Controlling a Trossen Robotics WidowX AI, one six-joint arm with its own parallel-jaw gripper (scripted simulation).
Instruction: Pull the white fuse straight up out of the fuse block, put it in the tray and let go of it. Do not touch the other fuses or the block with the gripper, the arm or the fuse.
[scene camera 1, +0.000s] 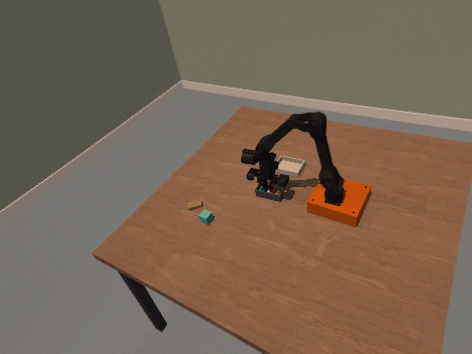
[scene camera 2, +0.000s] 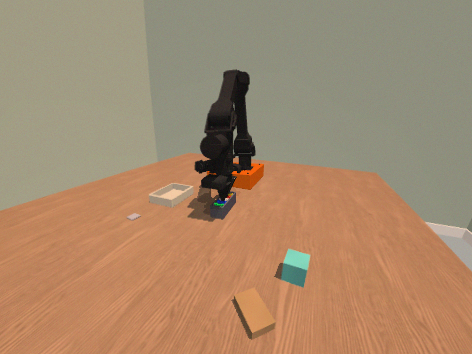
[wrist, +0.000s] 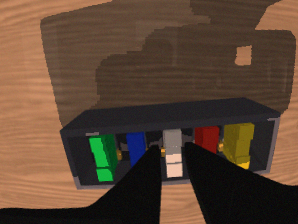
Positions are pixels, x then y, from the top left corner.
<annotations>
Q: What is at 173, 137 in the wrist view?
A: A white fuse.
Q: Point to a yellow fuse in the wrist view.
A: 236, 137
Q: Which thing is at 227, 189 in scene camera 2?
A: My gripper.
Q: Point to a cream tray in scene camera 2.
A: At 173, 194
</annotations>
